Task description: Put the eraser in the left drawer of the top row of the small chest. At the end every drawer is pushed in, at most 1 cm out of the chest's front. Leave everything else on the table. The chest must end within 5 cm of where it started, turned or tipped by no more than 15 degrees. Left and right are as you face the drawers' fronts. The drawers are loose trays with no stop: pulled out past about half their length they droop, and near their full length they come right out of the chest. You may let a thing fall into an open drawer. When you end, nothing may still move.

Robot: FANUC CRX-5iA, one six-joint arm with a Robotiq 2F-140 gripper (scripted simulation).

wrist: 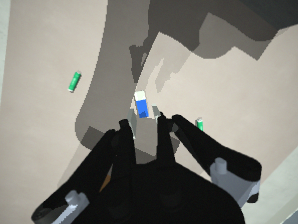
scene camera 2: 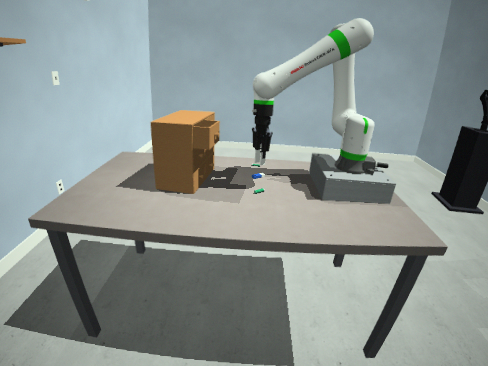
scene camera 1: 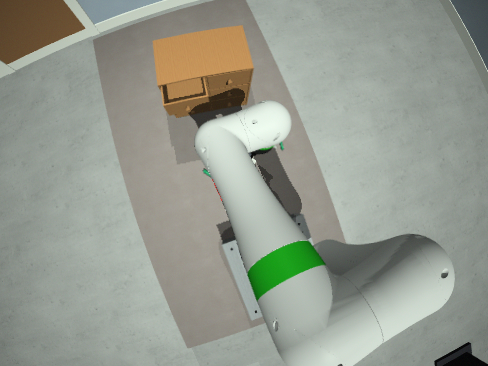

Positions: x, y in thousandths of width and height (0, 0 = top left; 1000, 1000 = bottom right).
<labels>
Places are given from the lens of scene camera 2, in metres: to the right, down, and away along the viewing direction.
small wooden chest (scene camera 2: 353, 392): -0.29, -0.16, 1.06
drawer (scene camera 2: 423, 365): -0.15, -0.19, 1.02
</labels>
